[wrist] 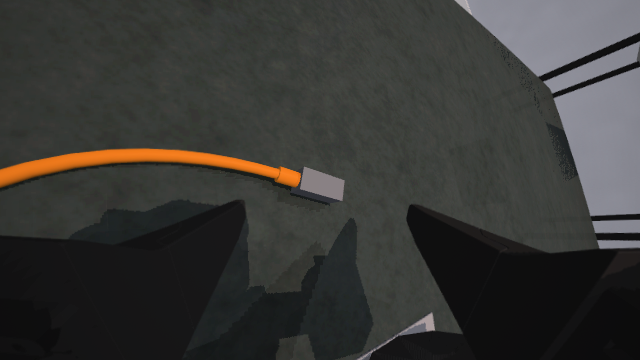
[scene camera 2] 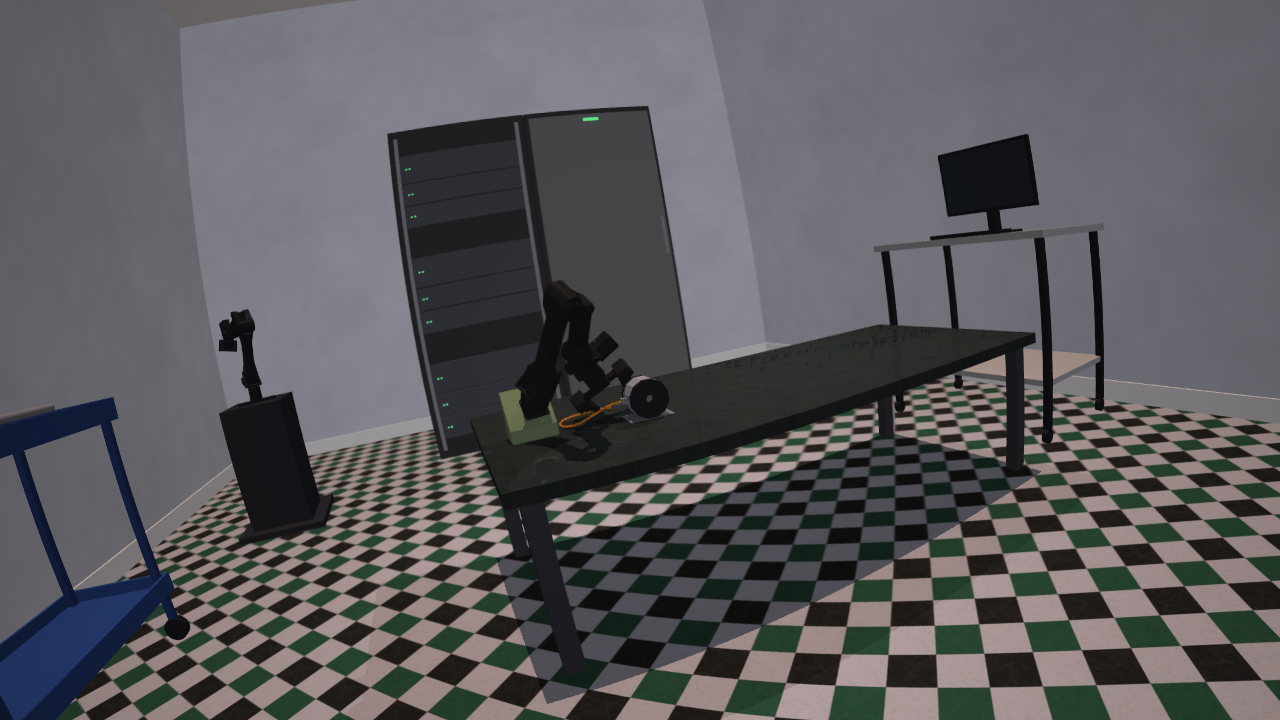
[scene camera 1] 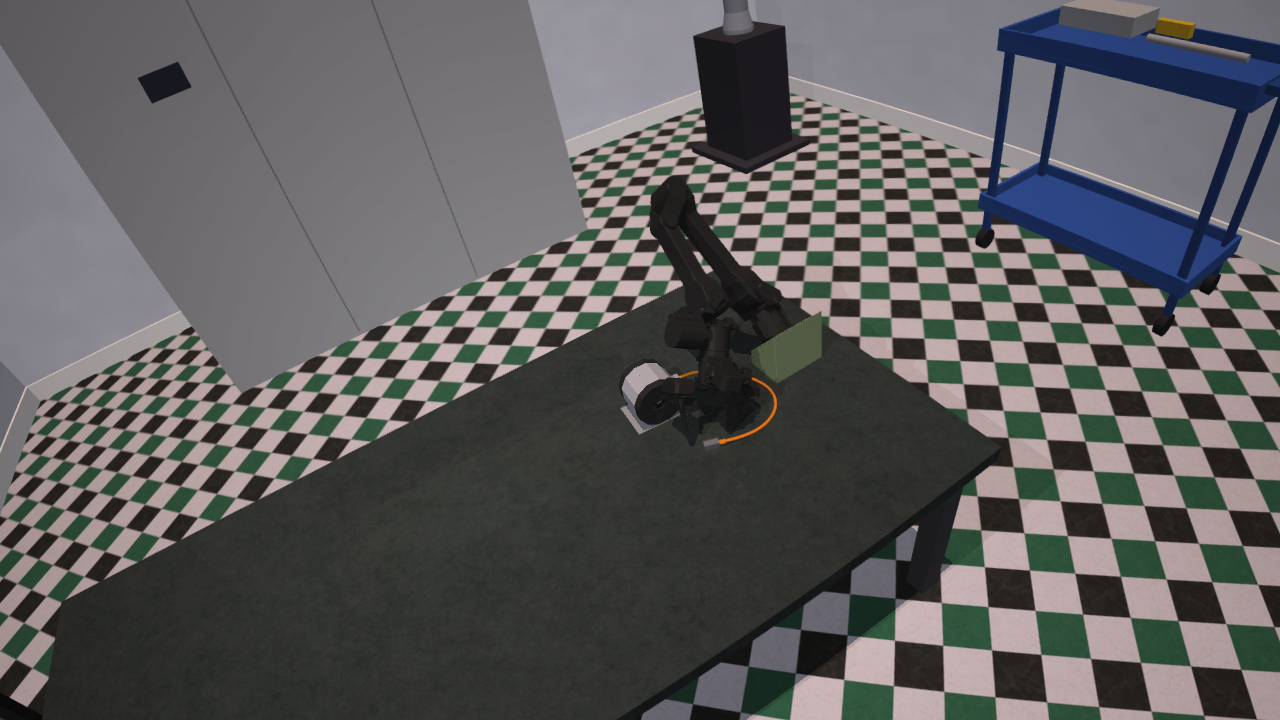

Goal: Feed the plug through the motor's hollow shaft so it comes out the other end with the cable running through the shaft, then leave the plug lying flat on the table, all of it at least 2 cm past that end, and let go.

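Where they show: gripper, fingertip midpoint: [wrist: 327,210] [scene camera 2: 614,401] [scene camera 1: 709,432]; arm's base, link origin: [scene camera 2: 534,407] [scene camera 1: 778,335].
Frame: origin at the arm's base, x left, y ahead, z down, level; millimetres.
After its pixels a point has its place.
The small grey plug [scene camera 1: 710,443] {x 90, y 260, z 63 mm} [wrist: 322,184] {x 88, y 256, z 63 mm} lies on the table at the end of the orange cable [scene camera 1: 775,402] {x 87, y 91, z 72 mm} [scene camera 2: 572,423] {x -22, y 91, z 64 mm} [wrist: 135,155] {x 115, y 169, z 70 mm}, which curves around under the arm. The motor [scene camera 1: 643,385] {x -55, y 303, z -22 mm} [scene camera 2: 648,397] {x -78, y 290, z 30 mm}, a light cylinder with a dark round end face, stands on its pale base plate beside the gripper. Part of the motor also shows at the wrist view's bottom edge. My gripper [scene camera 1: 713,434] {x 73, y 249, z 52 mm} [wrist: 327,210] {x 73, y 249, z 52 mm} is open and empty. In the wrist view the plug appears just beyond the fingertips, toward the left finger. The arm hides part of the cable near the motor.
A pale green block [scene camera 1: 793,348] {x 47, y 2, z 7 mm} [scene camera 2: 534,433] {x -38, y -20, z 58 mm} stands by the arm's base on the dark table [scene camera 1: 402,537] {x -130, y 848, z 77 mm} [scene camera 2: 805,367] {x -29, y 869, z 77 mm}. The table's near edge and right corner show in scene camera 1. A blue cart [scene camera 1: 1109,76] stands on the floor away from the table.
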